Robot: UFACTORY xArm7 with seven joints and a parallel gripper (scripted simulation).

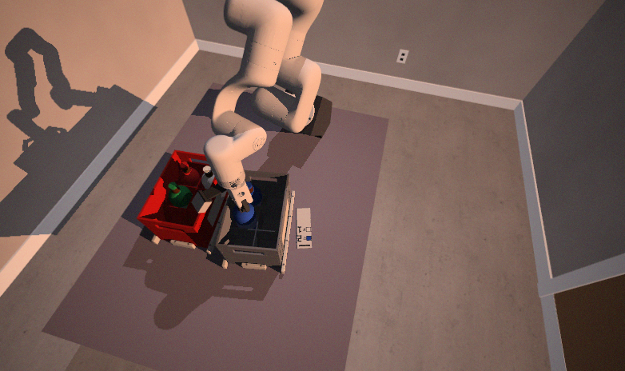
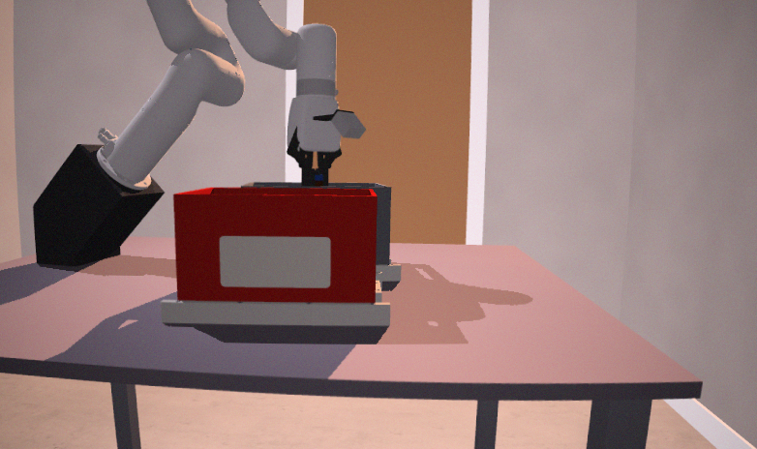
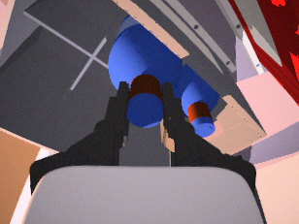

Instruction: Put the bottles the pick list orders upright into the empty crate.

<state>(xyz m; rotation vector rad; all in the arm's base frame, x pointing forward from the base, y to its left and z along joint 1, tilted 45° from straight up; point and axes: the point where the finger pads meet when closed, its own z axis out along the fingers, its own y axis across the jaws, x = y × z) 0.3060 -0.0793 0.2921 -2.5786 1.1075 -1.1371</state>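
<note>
Now: hand 4 cm to the right of the grey crate and 10 cm above it. Also, from my hand: pick list: 1 cm behind, 19 cm to the left, 19 cm below; white bottle: 14 cm behind, 15 cm to the right, 10 cm below; red crate: 6 cm behind, 20 cm to the right, 10 cm below.
</note>
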